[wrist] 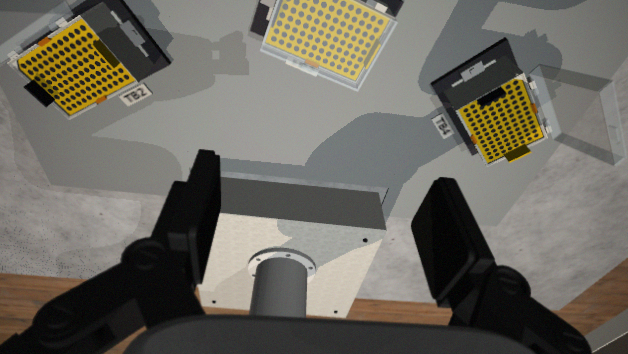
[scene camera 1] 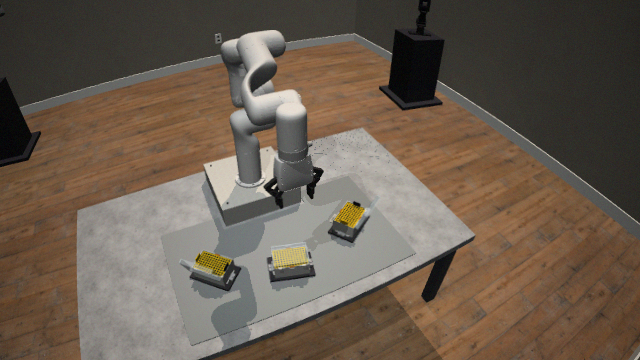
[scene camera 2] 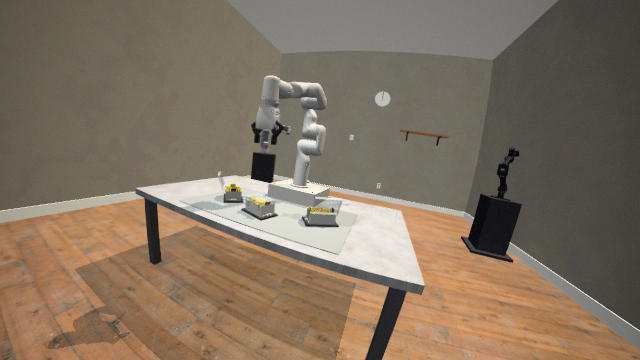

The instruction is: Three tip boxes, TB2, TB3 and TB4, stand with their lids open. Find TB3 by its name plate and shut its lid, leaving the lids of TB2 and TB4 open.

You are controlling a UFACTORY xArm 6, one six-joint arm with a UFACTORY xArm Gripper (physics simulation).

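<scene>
My gripper is open and empty, high above the table near the robot base. The middle box is TB3 by elimination; its plate is not readable. Its clear lid lies down over the pale-looking yellow tips. TB2 has a readable plate in the wrist view, and its clear lid stands open. TB4 also has a readable plate; its clear lid stands open.
The boxes stand apart on a grey mat on the table. The pale robot base is behind them. Black pedestals stand on the floor away from the table.
</scene>
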